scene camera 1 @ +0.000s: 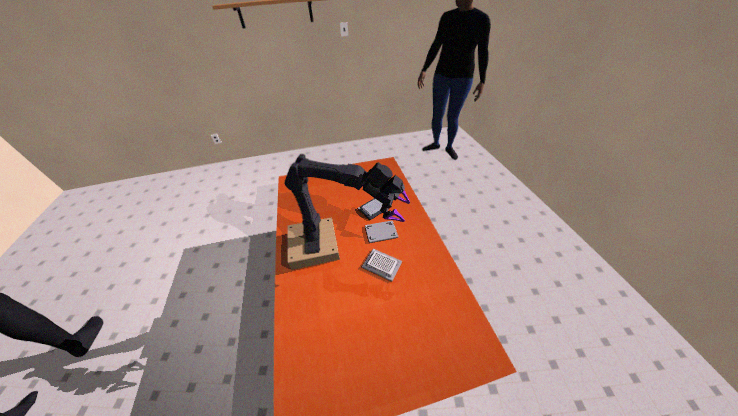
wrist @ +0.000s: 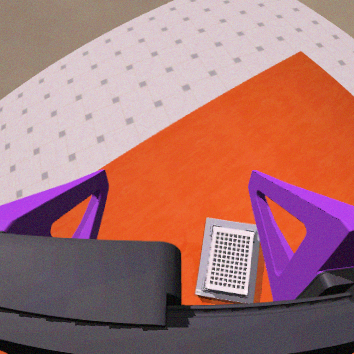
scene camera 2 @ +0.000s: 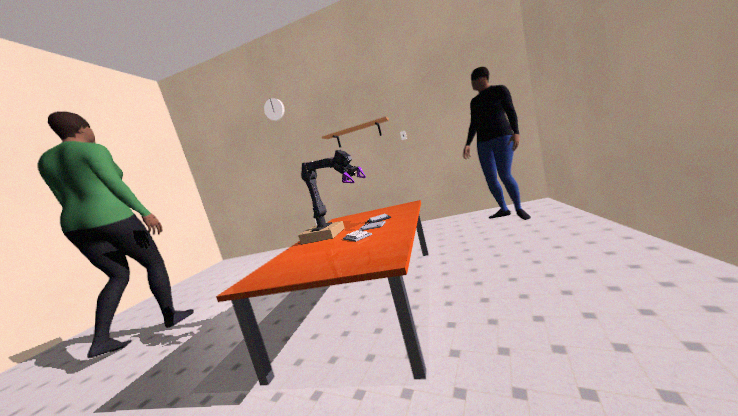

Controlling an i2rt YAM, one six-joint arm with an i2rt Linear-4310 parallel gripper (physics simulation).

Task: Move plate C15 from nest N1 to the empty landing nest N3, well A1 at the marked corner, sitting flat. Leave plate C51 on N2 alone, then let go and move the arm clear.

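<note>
A white many-welled plate (scene camera 1: 382, 262) (scene camera 2: 357, 235) (wrist: 231, 260) sits on the near grey nest (scene camera 1: 391, 275) (wrist: 203, 255). A bare grey nest (scene camera 1: 381, 232) (scene camera 2: 373, 225) with dark corner marks is the middle one of the three. A greyer plate (scene camera 1: 370, 208) (scene camera 2: 379, 217) lies on the far nest, partly hidden by the gripper in scene camera 1. No labels are readable, so I cannot tell which plate is C15. My gripper (scene camera 1: 403, 208) (scene camera 2: 356, 177) (wrist: 178, 177) is open and empty, high above the table, toward its far end. In the wrist view the white plate shows beside the right finger.
The nests stand on the orange table (scene camera 1: 361, 335) (scene camera 2: 335, 263) (wrist: 215, 145) in front of the arm's wooden base block (scene camera 1: 312, 258) (scene camera 2: 321, 233). A person in black (scene camera 1: 461, 43) (scene camera 2: 494, 113) stands beyond the table's far end. Another in green (scene camera 2: 87, 183) stands left.
</note>
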